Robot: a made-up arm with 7 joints.
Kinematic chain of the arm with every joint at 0, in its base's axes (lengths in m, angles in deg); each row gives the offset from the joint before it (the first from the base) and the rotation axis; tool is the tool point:
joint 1: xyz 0 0 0.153 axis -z
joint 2: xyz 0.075 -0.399 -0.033 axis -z
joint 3: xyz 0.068 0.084 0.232 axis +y
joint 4: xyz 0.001 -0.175 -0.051 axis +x
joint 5: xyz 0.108 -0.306 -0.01 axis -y
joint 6: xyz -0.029 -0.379 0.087 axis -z
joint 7: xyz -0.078 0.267 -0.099 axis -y
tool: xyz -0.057 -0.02 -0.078
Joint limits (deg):
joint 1: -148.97..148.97
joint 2: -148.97..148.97
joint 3: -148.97..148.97
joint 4: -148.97..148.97
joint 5: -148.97..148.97
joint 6: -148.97..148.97
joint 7: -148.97..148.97
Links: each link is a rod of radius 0.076 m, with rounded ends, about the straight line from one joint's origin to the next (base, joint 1, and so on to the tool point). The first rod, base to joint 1, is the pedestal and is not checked.
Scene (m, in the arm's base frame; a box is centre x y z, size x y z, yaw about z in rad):
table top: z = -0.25
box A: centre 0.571 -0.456 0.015 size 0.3 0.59 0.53 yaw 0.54
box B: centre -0.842 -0.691 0 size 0.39 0.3 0.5 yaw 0.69
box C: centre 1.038 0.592 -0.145 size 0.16 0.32 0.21 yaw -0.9
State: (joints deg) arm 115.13 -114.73 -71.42 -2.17 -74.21 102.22 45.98
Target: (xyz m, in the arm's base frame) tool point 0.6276 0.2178 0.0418
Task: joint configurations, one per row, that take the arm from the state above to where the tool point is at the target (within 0.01 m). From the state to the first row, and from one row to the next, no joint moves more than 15 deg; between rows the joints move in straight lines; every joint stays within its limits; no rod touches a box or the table.
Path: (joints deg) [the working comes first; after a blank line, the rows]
Joints at the target: 134.04 -148.97 -65.09 66.45 -64.10 144.54 52.92
Straight joint move there: touches box A.

1: 117.80 -120.96 -85.52 11.64 -65.10 98.68 43.33
2: 120.46 -127.18 -99.63 25.44 -55.98 95.14 40.68
3: 123.13 -133.41 -113.73 39.25 -46.87 91.61 38.03
4: 116.96 -134.95 -109.91 52.37 -53.54 98.98 38.92
5: 110.79 -136.49 -106.08 65.50 -60.20 106.35 39.80
6: 104.62 -138.04 -102.25 78.63 -66.87 113.72 40.69
7: 98.45 -139.58 -98.43 91.75 -73.53 121.09 41.58
8: 110.31 -142.71 -87.31 83.32 -70.39 128.91 45.36
9: 122.18 -145.84 -76.20 74.88 -67.24 136.72 49.14
10: 134.04 -148.97 -65.09 66.45 -64.10 144.54 52.92

